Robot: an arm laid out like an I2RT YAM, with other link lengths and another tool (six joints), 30 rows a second.
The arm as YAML. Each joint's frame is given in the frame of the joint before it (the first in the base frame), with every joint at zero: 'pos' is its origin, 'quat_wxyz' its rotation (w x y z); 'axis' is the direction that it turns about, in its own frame. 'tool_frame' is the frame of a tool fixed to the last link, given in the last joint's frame.
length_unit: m
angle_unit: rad
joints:
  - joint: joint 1
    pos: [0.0, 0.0, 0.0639]
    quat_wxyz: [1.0, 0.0, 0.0, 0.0]
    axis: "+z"
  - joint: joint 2
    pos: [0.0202, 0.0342, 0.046]
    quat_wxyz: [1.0, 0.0, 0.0, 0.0]
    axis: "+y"
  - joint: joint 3
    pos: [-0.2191, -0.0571, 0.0]
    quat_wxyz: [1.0, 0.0, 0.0, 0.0]
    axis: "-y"
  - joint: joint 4
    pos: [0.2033, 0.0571, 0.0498]
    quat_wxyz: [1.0, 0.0, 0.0, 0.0]
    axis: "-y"
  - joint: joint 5
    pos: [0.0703, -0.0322, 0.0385]
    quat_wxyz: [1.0, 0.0, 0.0, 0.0]
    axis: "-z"
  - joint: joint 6
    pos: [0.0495, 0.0, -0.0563]
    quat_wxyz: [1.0, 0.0, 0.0, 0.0]
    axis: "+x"
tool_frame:
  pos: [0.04, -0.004, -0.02]
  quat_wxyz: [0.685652, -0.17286, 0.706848, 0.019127]
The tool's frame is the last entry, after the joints.
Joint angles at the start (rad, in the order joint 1, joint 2, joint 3, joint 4, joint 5, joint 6):
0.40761 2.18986 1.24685 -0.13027 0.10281 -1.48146
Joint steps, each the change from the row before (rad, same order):
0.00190 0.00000 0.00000 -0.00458 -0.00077 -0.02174
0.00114 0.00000 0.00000 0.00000 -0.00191 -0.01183
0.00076 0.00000 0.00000 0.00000 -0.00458 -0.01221
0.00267 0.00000 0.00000 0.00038 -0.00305 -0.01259
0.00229 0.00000 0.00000 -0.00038 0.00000 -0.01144
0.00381 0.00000 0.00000 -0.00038 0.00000 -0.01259
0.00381 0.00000 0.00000 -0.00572 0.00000 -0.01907
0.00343 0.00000 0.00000 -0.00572 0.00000 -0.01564
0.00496 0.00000 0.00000 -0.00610 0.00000 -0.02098
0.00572 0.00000 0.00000 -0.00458 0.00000 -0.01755
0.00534 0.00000 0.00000 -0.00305 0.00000 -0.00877
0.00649 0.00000 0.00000 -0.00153 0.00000 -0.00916
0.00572 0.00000 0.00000 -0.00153 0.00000 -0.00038
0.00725 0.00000 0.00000 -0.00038 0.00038 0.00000
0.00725 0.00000 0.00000 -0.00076 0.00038 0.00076
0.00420 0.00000 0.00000 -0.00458 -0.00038 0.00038
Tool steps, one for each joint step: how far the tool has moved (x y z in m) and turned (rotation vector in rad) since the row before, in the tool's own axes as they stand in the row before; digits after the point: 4 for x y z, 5 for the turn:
-0.0008 0.0002 -0.0001 -0.00411 0.00427 -0.02360
-0.0006 -0.0003 -0.0001 0.00049 0.00116 -0.01300
-0.0007 -0.0004 0.0000 0.00090 -0.00119 -0.01371
-0.0012 -0.0006 -0.0002 0.00137 0.00005 -0.01546
-0.0008 -0.0004 -0.0002 0.00002 0.00259 -0.01328
-0.0014 -0.0005 -0.0002 0.00030 0.00261 -0.01585
-0.0015 0.0002 -0.0001 -0.00486 0.00338 -0.02288
-0.0014 0.0002 -0.0001 -0.00488 0.00246 -0.01924
-0.0020 0.0000 -0.0002 -0.00490 0.00350 -0.02595
-0.0022 -0.0003 -0.0003 -0.00322 0.00275 -0.02317
-0.0020 -0.0003 -0.0003 -0.00180 0.00079 -0.01411
-0.0023 -0.0007 -0.0004 -0.00008 0.00111 -0.01534
-0.0020 -0.0005 -0.0003 -0.00023 -0.00114 -0.00615
-0.0025 -0.0008 -0.0004 0.00107 -0.00081 -0.00697
-0.0025 -0.0007 -0.0004 0.00071 -0.00111 -0.00630
-0.0017 0.0002 -0.0001 -0.00335 -0.00225 -0.00457

